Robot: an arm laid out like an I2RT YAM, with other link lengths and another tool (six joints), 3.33 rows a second.
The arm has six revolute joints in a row. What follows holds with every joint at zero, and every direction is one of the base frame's.
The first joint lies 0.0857 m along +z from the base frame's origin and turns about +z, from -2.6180 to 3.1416 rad.
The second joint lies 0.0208 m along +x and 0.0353 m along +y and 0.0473 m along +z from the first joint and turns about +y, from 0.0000 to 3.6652 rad.
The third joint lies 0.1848 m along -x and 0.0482 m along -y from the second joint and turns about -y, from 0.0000 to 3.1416 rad.
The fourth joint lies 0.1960 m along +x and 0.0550 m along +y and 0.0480 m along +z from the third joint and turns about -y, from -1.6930 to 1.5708 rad.
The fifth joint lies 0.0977 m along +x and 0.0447 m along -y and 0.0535 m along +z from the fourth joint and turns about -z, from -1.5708 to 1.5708 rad.
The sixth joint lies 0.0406 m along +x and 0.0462 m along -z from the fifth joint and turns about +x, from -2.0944 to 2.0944 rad.
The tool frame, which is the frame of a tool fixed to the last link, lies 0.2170 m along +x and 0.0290 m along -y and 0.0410 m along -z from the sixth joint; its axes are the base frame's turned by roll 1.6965, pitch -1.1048 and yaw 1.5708 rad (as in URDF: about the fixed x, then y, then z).
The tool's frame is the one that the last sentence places.
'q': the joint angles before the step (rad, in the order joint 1, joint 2, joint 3, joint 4, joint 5, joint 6). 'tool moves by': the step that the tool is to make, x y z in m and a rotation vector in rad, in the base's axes. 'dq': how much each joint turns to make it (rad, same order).
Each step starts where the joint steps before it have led.
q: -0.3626 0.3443 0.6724 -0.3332 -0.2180 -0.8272
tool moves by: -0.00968 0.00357 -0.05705 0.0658 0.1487 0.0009
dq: -0.0054 -0.0275 0.0064 -0.1946 -0.0069 0.0080
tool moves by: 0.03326 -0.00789 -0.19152 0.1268 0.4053 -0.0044
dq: 0.0455 0.5428 -0.1518 0.2705 0.0519 0.0016
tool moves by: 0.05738 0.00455 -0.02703 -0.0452 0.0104 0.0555
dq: 0.0735 0.4357 0.0966 0.3375 0.0408 -0.0287
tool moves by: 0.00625 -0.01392 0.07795 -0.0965 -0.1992 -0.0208
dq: -0.0072 -0.1992 -0.0833 0.0974 0.0323 -0.0324
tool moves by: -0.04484 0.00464 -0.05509 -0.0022 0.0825 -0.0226
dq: 0.0053 -0.1830 -0.2434 -0.0198 0.0348 -0.0095
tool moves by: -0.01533 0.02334 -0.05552 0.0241 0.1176 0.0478
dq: 0.0489 0.0774 -0.0678 0.0251 0.0024 -0.0020
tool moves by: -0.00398 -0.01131 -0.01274 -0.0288 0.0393 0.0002
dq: -0.0359 0.0771 0.0107 0.0309 -0.0092 -0.0507
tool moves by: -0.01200 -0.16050 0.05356 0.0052 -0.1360 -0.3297
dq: -0.4134 0.2594 0.2597 0.1210 -0.1037 0.0099
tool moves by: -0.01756 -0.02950 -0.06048 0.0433 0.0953 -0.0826
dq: -0.0493 0.2891 0.0660 0.1209 0.0419 -0.0049
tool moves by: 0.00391 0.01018 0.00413 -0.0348 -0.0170 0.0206
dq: 0.0329 -0.0156 -0.0667 0.0854 0.0191 -0.0069
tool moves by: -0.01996 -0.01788 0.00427 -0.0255 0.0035 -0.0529
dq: -0.0485 -0.0252 -0.0278 0.0144 0.0153 -0.0164
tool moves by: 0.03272 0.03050 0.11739 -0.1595 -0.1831 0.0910
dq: 0.1049 -0.4094 -0.0702 -0.0973 0.0174 -0.0061
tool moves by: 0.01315 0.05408 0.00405 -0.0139 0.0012 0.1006
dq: 0.1404 -0.1871 -0.0867 -0.0943 0.0417 0.0000
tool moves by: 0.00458 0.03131 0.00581 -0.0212 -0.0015 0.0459
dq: 0.1075 -0.1241 -0.0416 -0.0725 0.0644 0.0000
